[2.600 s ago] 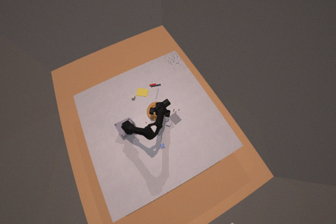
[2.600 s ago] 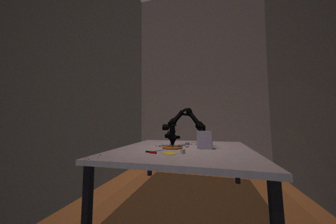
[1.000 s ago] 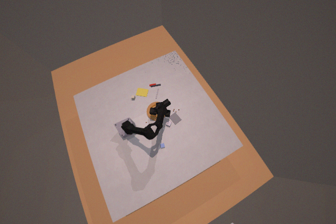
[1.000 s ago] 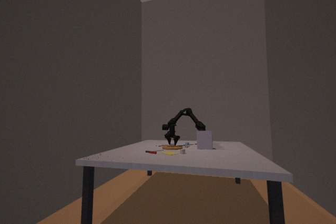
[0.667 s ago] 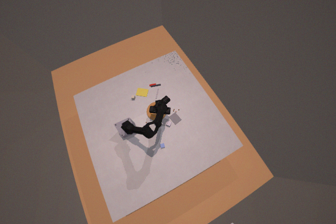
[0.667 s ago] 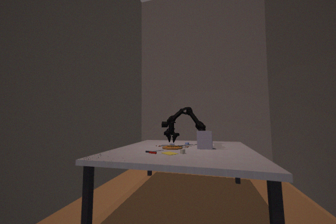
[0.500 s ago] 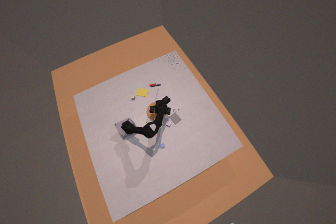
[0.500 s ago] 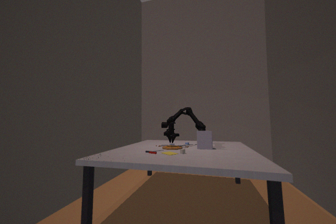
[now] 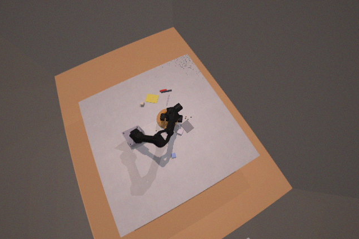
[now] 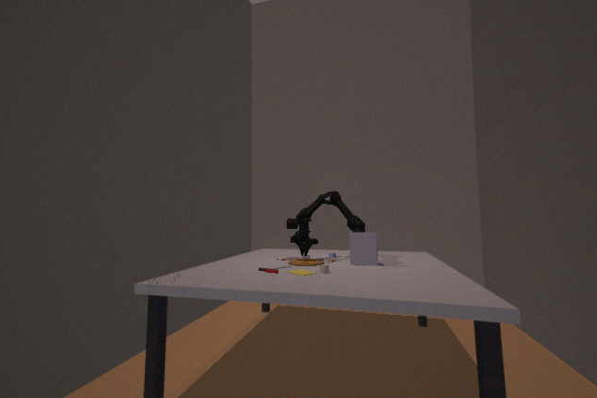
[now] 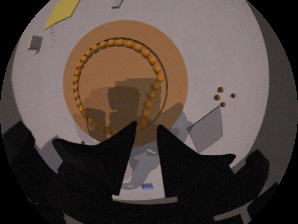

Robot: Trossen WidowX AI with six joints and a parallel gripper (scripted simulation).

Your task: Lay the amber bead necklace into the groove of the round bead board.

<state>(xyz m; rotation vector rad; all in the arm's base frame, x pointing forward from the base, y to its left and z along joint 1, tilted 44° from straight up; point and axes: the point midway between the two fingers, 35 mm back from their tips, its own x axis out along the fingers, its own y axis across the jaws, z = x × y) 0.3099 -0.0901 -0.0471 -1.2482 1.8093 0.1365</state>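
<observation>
Right now my gripper tip is 50 mm to the right of the round bead board, 30 mm above it and 20 mm past it. Also, from my gripper tip: blue cube 270 mm to the right, 140 mm behind, 30 mm below; thin grey bar 230 mm to the left, 80 mm ahead, 30 mm below; grey square plate 110 mm to the right, 100 mm ahead, 30 mm below.
</observation>
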